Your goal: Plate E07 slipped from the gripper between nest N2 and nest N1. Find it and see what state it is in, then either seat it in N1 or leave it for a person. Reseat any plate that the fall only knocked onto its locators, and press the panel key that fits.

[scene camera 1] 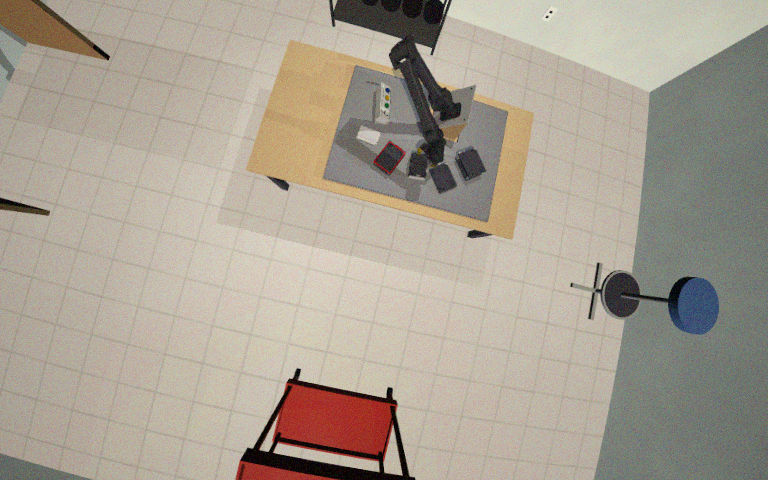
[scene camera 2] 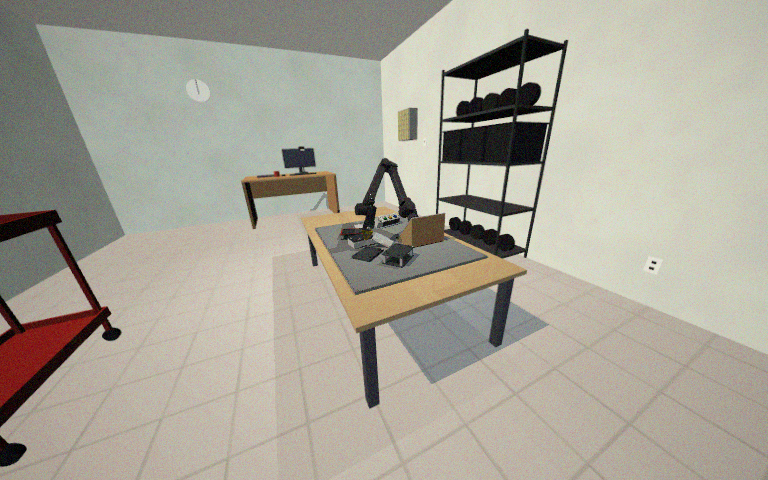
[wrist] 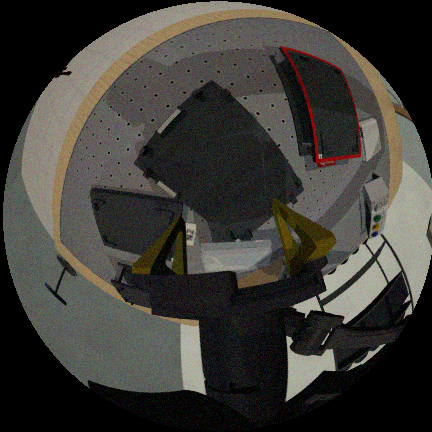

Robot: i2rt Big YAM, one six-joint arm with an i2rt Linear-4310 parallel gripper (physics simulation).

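Frame: origin at the arm's base, x ahead, y up, z right, level; metres.
Where they show: gripper, between the fingertips: [scene camera 1: 424,161] [scene camera 2: 366,237] [wrist: 227,210]; arm's base, origin of its link: [scene camera 1: 451,112] [scene camera 2: 416,225].
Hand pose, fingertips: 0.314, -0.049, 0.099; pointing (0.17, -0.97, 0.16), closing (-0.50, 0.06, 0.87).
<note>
Things, the pixels of their top centre, and the offset from my fingertips, as dx, dy, dz. "pt": a spot on its surface instead.
- large dark plate, a spot on its surface: [wrist: 220,155] [scene camera 1: 417,167] pt +0.047, +0.002, +0.031
- second dark plate, centre of its top: [wrist: 129,232] [scene camera 2: 367,251] [scene camera 1: 443,177] +0.057, -0.032, -0.144
- N2 label, a spot on its surface: [wrist: 191,233] pt -0.024, -0.051, -0.083
- third dark plate, centre of its top: [wrist: 145,304] [scene camera 2: 398,248] [scene camera 1: 473,161] -0.061, +0.016, -0.294
- red-edged dark plate, centre of its top: [wrist: 338,103] [scene camera 1: 389,156] [scene camera 2: 352,230] +0.020, -0.007, +0.206
- key panel, centre of its top: [wrist: 383,220] [scene camera 1: 383,99] [scene camera 2: 386,215] -0.305, +0.031, +0.312
- white block, centre of its top: [wrist: 372,138] [scene camera 1: 368,134] -0.102, -0.039, +0.359
My gripper [scene camera 1: 426,158] [scene camera 2: 367,233] [wrist: 227,210] is open and empty, its yellow fingers above the near edge of a large dark plate [scene camera 1: 417,164] [wrist: 220,155]. That plate has dark clips at its corners and pale strips along one side; its label and exact seating cannot be read. A second dark plate [scene camera 1: 442,177] [scene camera 2: 368,253] [wrist: 135,215] lies low beside the N2 label [wrist: 191,233]. A third dark plate [scene camera 1: 470,163] [scene camera 2: 398,253] sits on a raised nest. A red-edged dark plate [scene camera 1: 389,157] [wrist: 330,110] lies on the other side. The key panel [scene camera 1: 385,99] [scene camera 2: 388,220] [wrist: 376,207] shows blue, yellow and green keys.
A white block [scene camera 1: 368,134] [wrist: 370,139] lies between the red-edged plate and the panel. An upright board with a brown face [scene camera 1: 453,133] [scene camera 2: 423,230] stands near the arm base. A pale translucent piece [wrist: 237,255] lies below the fingers in the wrist view. A shelf rack [scene camera 2: 522,135] stands behind.
</note>
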